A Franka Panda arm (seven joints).
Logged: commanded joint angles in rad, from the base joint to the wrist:
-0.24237 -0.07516 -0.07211 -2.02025 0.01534 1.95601 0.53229
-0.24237 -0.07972 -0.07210 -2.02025 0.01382 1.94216 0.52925
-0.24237 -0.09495 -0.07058 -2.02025 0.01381 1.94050 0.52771
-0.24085 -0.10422 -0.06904 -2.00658 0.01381 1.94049 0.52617
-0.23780 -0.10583 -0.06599 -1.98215 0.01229 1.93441 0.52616
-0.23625 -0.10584 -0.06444 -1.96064 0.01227 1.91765 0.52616
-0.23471 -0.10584 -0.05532 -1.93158 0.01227 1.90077 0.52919
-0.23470 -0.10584 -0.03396 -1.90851 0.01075 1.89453 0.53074
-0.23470 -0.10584 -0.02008 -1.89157 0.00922 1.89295 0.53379
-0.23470 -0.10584 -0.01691 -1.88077 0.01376 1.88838 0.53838
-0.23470 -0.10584 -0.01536 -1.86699 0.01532 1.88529 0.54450
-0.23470 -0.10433 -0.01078 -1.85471 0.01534 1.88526 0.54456
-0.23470 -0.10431 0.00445 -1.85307 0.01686 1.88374 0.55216
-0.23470 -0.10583 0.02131 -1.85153 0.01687 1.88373 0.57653
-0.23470 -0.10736 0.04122 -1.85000 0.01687 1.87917 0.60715
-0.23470 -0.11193 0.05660 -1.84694 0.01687 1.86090 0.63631
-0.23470 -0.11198 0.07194 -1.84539 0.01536 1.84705 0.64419
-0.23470 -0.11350 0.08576 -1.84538 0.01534 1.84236 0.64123
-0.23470 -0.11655 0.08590 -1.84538 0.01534 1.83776 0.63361
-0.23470 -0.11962 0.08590 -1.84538 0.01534 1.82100 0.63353
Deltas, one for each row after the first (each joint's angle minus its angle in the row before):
0.00000 -0.00456 0.00001 0.00000 -0.00152 -0.01385 -0.00304
0.00000 -0.01523 0.00152 0.00000 -0.00001 -0.00166 -0.00154
0.00152 -0.00927 0.00154 0.01367 0.00000 -0.00001 -0.00154
0.00305 -0.00161 0.00305 0.02443 -0.00152 -0.00608 -0.00001
0.00155 -0.00001 0.00155 0.02151 -0.00002 -0.01676 0.00000
0.00154 0.00000 0.00912 0.02906 0.00000 -0.01688 0.00303
0.00001 0.00000 0.02136 0.02307 -0.00152 -0.00624 0.00155
0.00000 0.00000 0.01388 0.01694 -0.00153 -0.00158 0.00305
0.00000 0.00000 0.00317 0.01080 0.00454 -0.00457 0.00459
0.00000 0.00000 0.00155 0.01378 0.00156 -0.00309 0.00612
0.00000 0.00151 0.00458 0.01228 0.00002 -0.00003 0.00006
0.00000 0.00002 0.01523 0.00164 0.00152 -0.00152 0.00760
0.00000 -0.00152 0.01686 0.00154 0.00001 -0.00001 0.02437
0.00000 -0.00153 0.01991 0.00153 0.00000 -0.00456 0.03062
0.00000 -0.00457 0.01538 0.00306 0.00000 -0.01827 0.02916
0.00000 -0.00005 0.01534 0.00155 -0.00151 -0.01385 0.00788
0.00000 -0.00152 0.01382 0.00001 -0.00002 -0.00469 -0.00296
0.00000 -0.00305 0.00014 0.00000 0.00000 -0.00460 -0.00762
0.00000 -0.00307 0.00000 0.00000 0.00000 -0.01676 -0.00008

